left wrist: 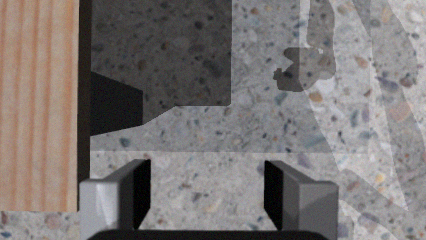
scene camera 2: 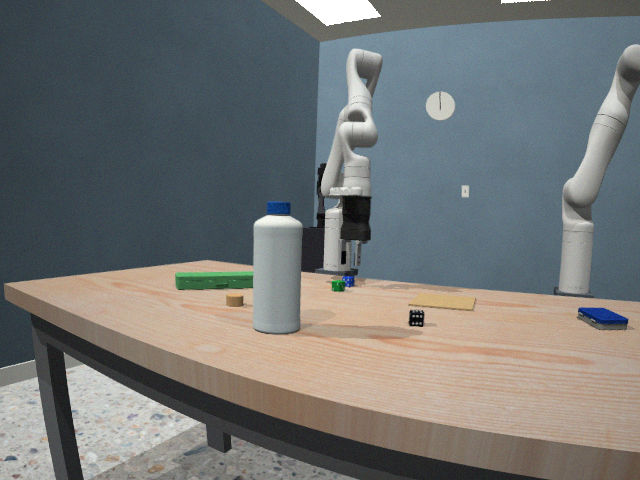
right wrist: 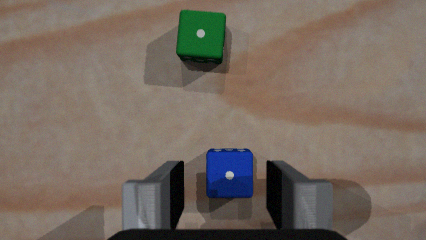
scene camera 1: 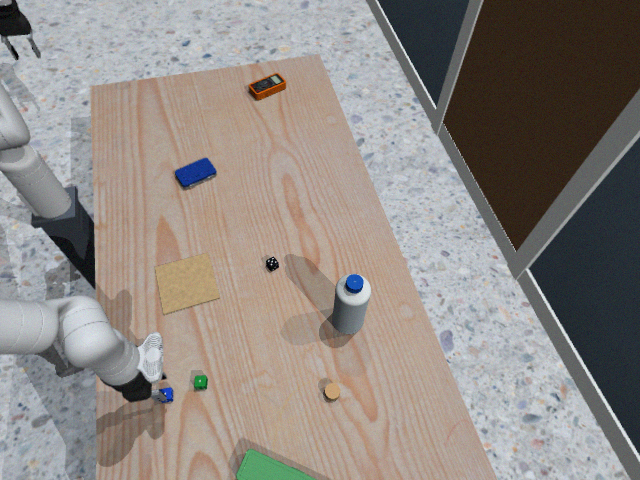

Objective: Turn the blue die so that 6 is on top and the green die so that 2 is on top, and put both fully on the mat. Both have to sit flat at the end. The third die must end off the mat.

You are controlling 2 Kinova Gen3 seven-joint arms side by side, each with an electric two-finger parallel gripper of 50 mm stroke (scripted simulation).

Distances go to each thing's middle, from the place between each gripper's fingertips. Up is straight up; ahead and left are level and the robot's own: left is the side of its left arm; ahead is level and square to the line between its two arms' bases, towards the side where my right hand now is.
Right now my right hand [scene camera 2: 349, 264] is 8 cm short of the green die [right wrist: 201, 38], 6 cm above it and 1 cm to the right of it. From my right hand the other things lie so: green case [scene camera 2: 184, 280]: 24 cm to the right, 24 cm ahead, 6 cm below; then white bottle [scene camera 2: 277, 255]: 44 cm ahead, 9 cm to the left, 2 cm above; then tan mat [scene camera 1: 188, 282]: 27 cm to the left, 7 cm below, 6 cm ahead.
My left hand is 41 cm short of the blue box [scene camera 1: 193, 174], 40 cm to the left of it and 17 cm above it. From my left hand the other things lie so: white bottle (73 cm ahead, 94 cm to the right, 8 cm below); then green die (37 cm ahead, 102 cm to the right, 17 cm below); then tan mat (35 cm ahead, 75 cm to the right, 18 cm below).
